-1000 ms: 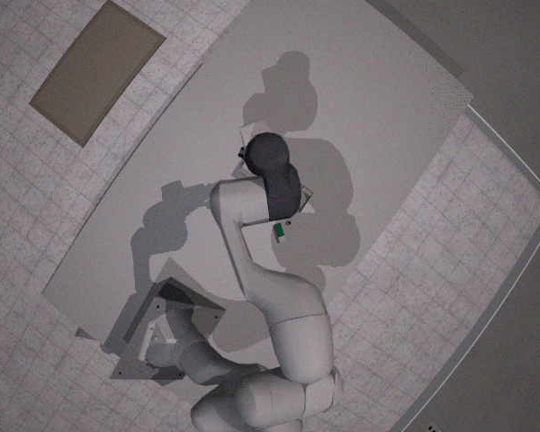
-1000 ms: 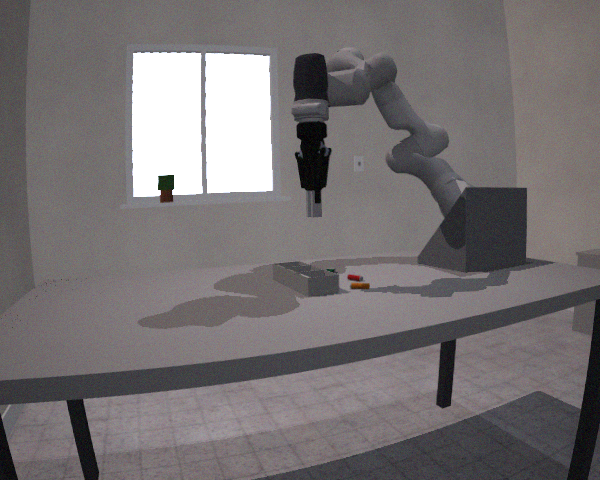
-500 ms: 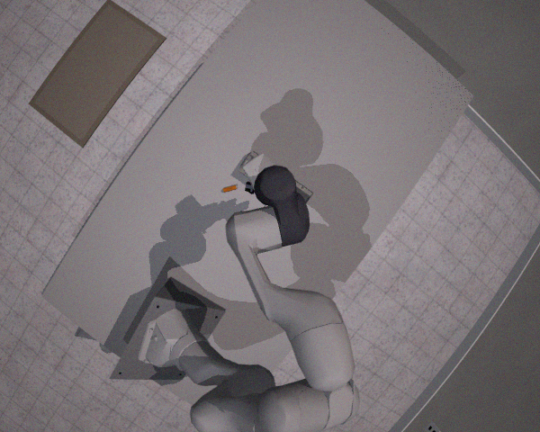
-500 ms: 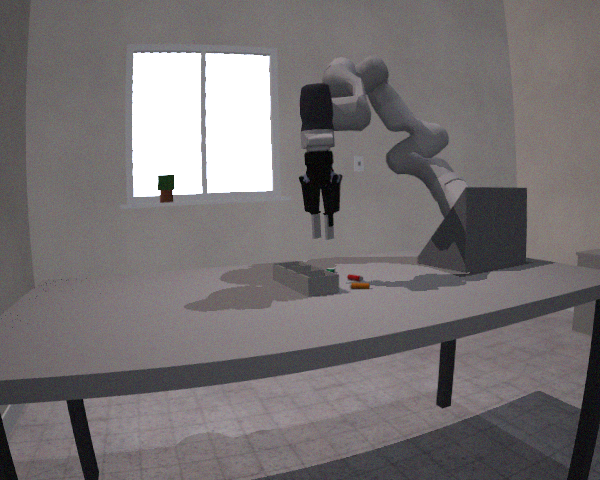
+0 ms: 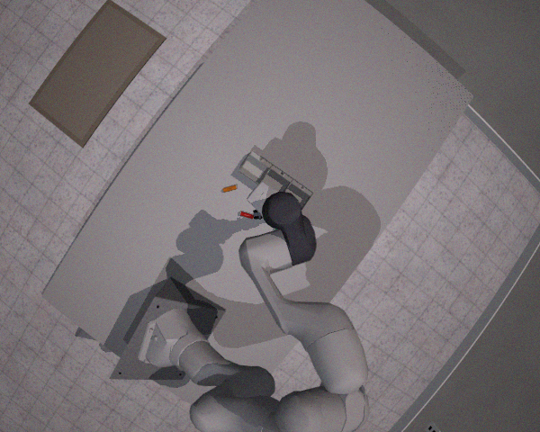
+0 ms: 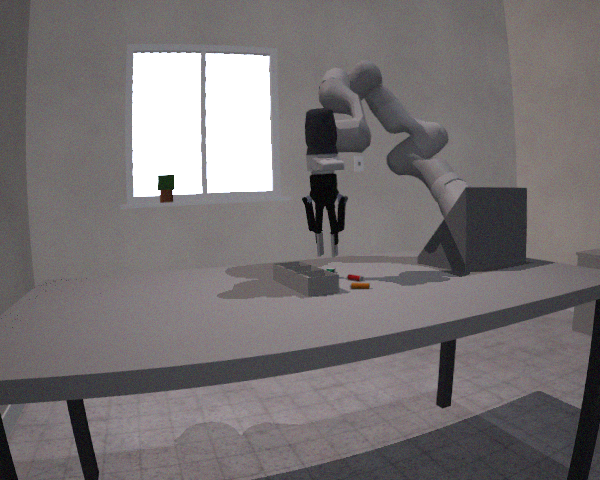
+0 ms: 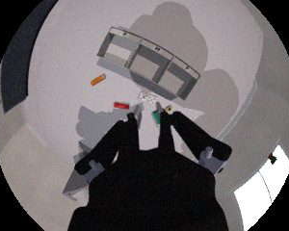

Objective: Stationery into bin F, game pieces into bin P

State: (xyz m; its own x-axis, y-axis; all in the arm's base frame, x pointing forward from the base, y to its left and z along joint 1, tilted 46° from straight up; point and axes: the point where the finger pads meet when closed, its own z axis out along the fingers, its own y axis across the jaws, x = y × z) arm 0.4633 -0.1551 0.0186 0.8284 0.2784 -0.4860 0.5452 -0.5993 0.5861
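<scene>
Now: hand 9 cm above the white spotted piece. Round my hand: tiny yellowish object: 10 cm below, 7 cm to the right; red piece: 9 cm below, 7 cm to the left, 5 cm behind; small green item: 9 cm below, 7 cm to the right, 5 cm behind.
</scene>
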